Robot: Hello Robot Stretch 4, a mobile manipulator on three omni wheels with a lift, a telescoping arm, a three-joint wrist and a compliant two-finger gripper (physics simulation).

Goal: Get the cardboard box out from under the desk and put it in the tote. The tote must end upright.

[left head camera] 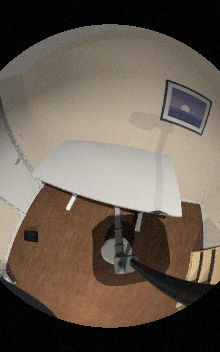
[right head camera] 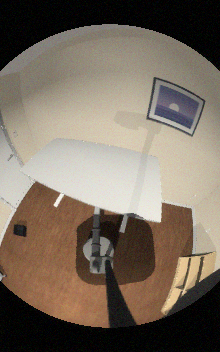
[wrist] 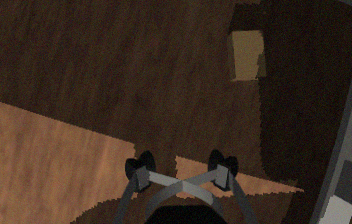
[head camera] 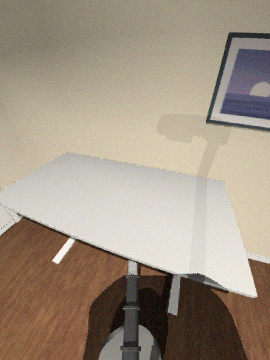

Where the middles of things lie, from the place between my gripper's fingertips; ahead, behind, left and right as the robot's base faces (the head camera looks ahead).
Now: hand 160 mm short of the tan cardboard box (wrist: 246,57), 140 mm to the left of it and 190 mm above it.
